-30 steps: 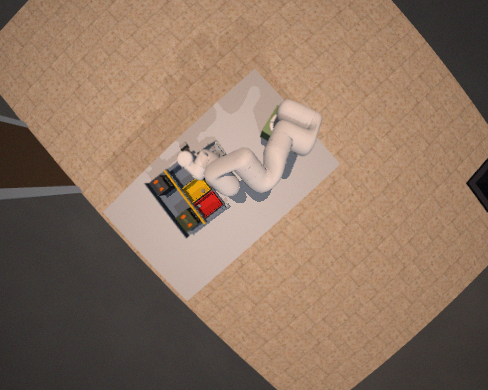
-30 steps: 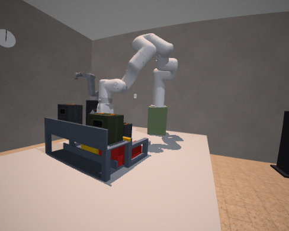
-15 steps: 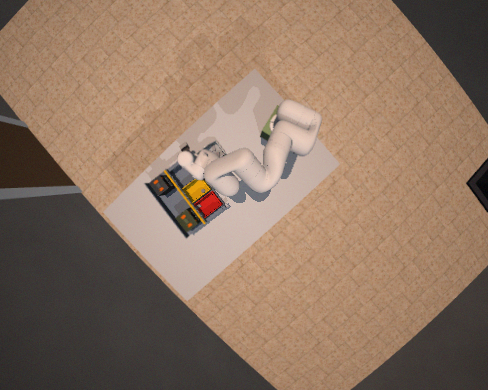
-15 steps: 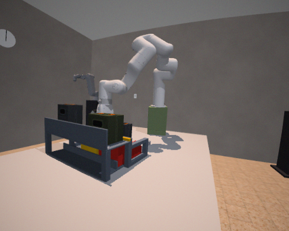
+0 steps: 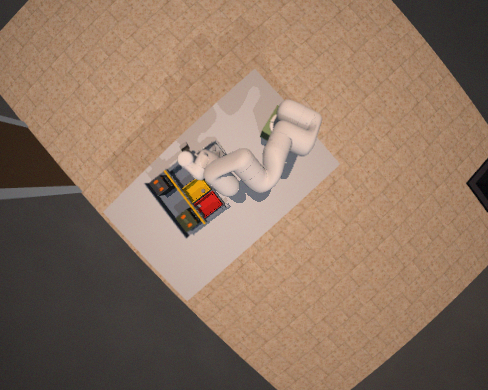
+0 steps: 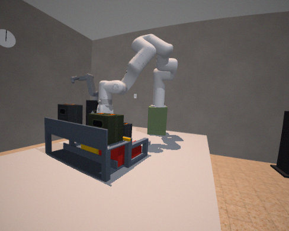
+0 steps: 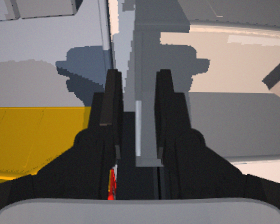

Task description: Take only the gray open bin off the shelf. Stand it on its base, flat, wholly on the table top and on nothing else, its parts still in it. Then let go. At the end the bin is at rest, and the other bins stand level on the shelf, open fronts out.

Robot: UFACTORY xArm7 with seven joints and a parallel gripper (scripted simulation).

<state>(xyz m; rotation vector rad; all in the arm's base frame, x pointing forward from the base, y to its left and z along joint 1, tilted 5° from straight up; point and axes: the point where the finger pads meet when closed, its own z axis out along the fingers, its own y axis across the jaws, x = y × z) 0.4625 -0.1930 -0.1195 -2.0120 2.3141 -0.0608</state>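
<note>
My gripper is now 8 cm past the gray open bin, 4 cm above it and 1 cm to the right of it. The rest, counted from my hand: red bin 21 cm to the left, 15 cm ahead, 3 cm below; then yellow bin 13 cm ahead, 9 cm to the left, 3 cm below.
</note>
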